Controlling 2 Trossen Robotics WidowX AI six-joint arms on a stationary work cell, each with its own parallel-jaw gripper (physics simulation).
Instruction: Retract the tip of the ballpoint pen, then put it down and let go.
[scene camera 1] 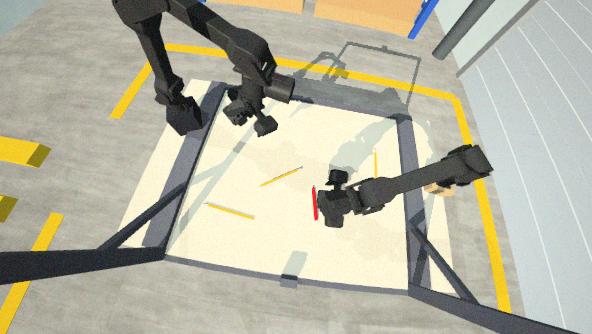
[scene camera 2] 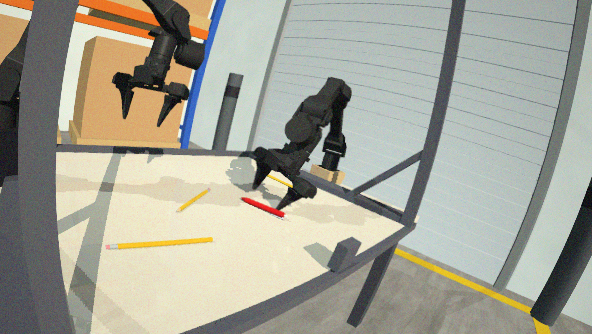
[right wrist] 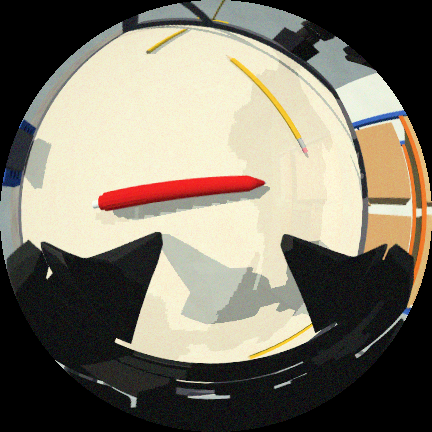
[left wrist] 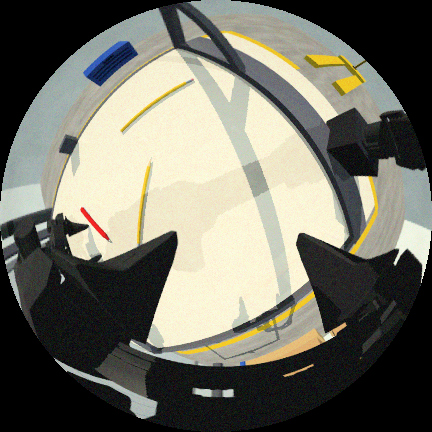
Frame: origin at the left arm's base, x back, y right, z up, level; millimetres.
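Where they show: left gripper, fingertip midpoint: point(scene camera 1: 251, 127) point(scene camera 2: 140, 122) point(left wrist: 240, 238); right gripper, fingertip midpoint: point(scene camera 2: 264, 199) point(right wrist: 224, 240) point(left wrist: 93, 239); left arm's base, origin of the base link: point(scene camera 1: 179, 107) point(scene camera 2: 1, 127) point(left wrist: 368, 140); right arm's base, origin of the base link: point(scene camera 1: 442, 180) point(scene camera 2: 329, 168).
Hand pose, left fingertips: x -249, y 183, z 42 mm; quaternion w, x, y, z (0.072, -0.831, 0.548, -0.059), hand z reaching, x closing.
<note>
Things, the pixels of their centre, and the offset from my left fingertips. Level surfaces: height alone.
- red ballpoint pen, body centre: point(right wrist: 183, 187) point(scene camera 2: 262, 207) point(left wrist: 93, 222) point(scene camera 1: 314, 203) dx -159, dy +279, dz -141 mm
- cream table top, its level: dz -148 mm
- dark block, body centre: point(scene camera 2: 344, 254) point(scene camera 1: 288, 280) point(left wrist: 67, 144) dx +0, dy +491, dz -117 mm
The red ballpoint pen point(scene camera 1: 315, 203) point(scene camera 2: 262, 206) point(left wrist: 95, 224) point(right wrist: 180, 191) lies flat on the cream table top point(scene camera 1: 280, 245) point(scene camera 2: 210, 280). In the right wrist view its pointed end is at the right and a small whitish button end at the left. Whether the writing tip sticks out is too small to tell. My right gripper point(scene camera 1: 332, 199) point(scene camera 2: 267, 198) point(right wrist: 224, 240) is open and empty, low over the table close beside the pen, its fingers apart from it. My left gripper point(scene camera 1: 248, 127) point(scene camera 2: 142, 122) point(left wrist: 240, 238) is open and empty, high above the table's far left part.
Yellow pencils lie around the pen: one point(scene camera 1: 281, 176) point(scene camera 2: 194, 200) to its left, one point(scene camera 1: 231, 211) point(scene camera 2: 160, 243) farther left, and one point(scene camera 1: 376, 164) point(scene camera 2: 280, 180) behind the right gripper. A dark block point(scene camera 1: 289, 280) point(scene camera 2: 344, 254) stands at the front edge. Dark frame bars border the table.
</note>
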